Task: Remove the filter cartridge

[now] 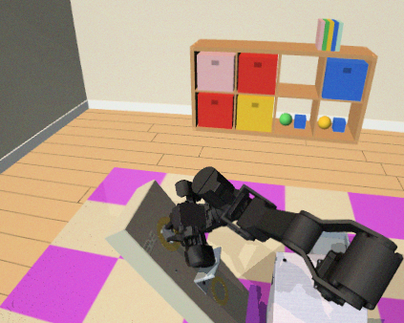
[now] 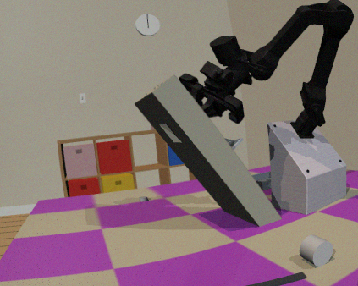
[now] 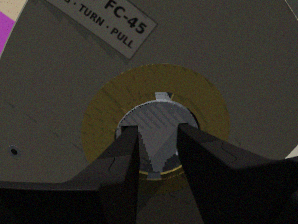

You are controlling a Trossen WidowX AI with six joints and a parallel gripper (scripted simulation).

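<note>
My gripper tip is 10 mm short of the white round filter cartridge and 10 mm above it. Also, from my gripper tip: grey tray-like bracket: 100 mm below, 100 mm behind.
</note>
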